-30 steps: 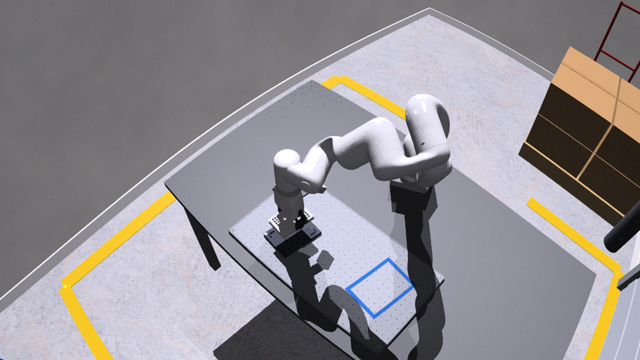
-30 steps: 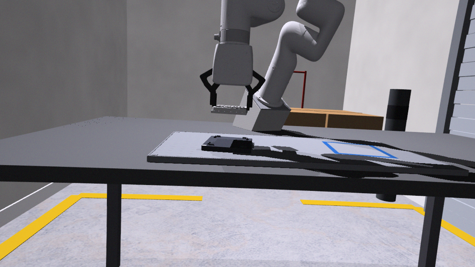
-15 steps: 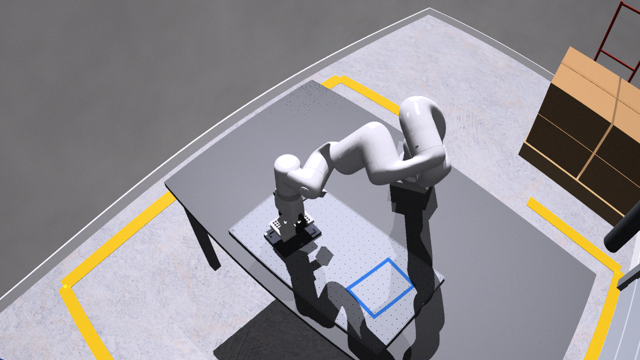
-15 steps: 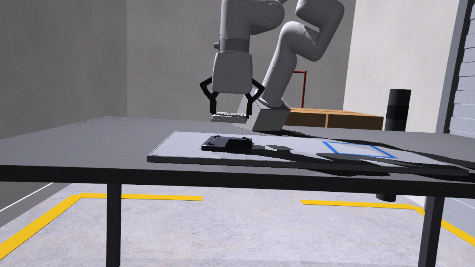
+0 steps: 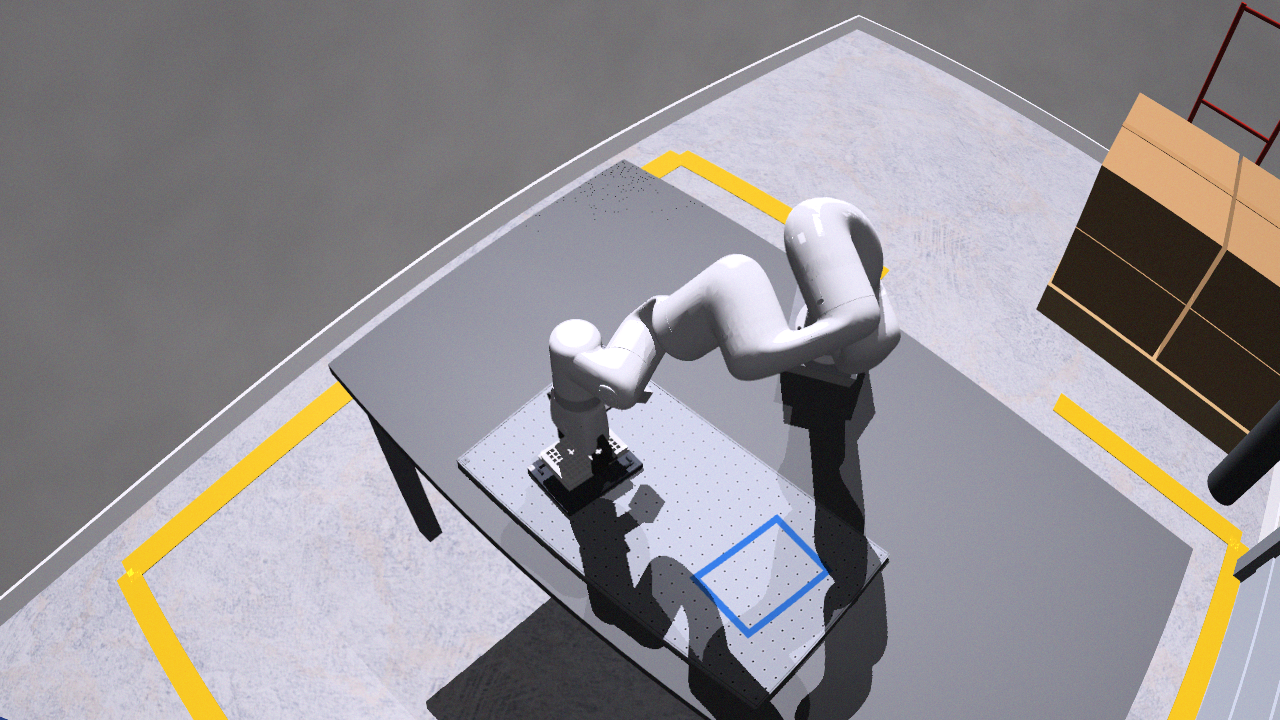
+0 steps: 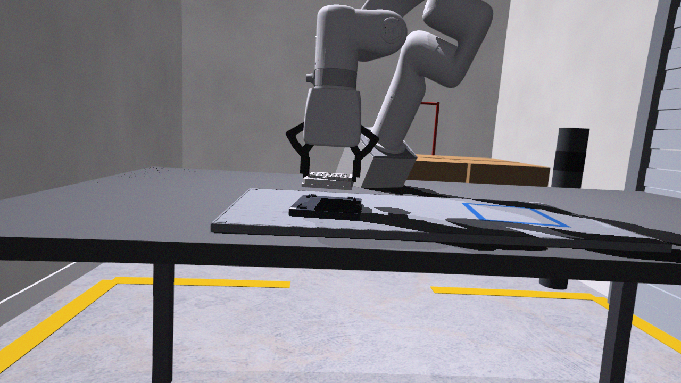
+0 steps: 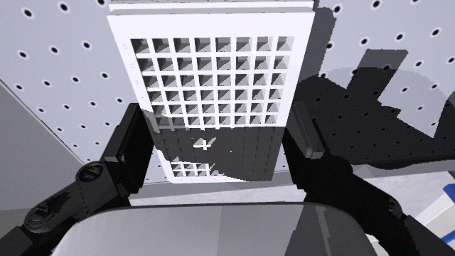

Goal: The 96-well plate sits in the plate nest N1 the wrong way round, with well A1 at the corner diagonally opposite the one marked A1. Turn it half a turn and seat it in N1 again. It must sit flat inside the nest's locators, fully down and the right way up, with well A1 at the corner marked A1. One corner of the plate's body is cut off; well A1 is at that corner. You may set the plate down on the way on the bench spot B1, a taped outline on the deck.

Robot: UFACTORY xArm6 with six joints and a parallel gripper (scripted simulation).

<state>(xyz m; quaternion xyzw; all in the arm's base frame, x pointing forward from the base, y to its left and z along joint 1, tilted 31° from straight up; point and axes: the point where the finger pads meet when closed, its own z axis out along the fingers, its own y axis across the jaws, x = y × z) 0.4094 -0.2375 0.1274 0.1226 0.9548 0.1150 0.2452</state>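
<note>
My hand is 6 cm above the plate nest N1. From my hand the other things lie so: A1 label 6 cm ahead, 7 cm to the right, 5 cm below; white 96-well plate 1 cm below.
</note>
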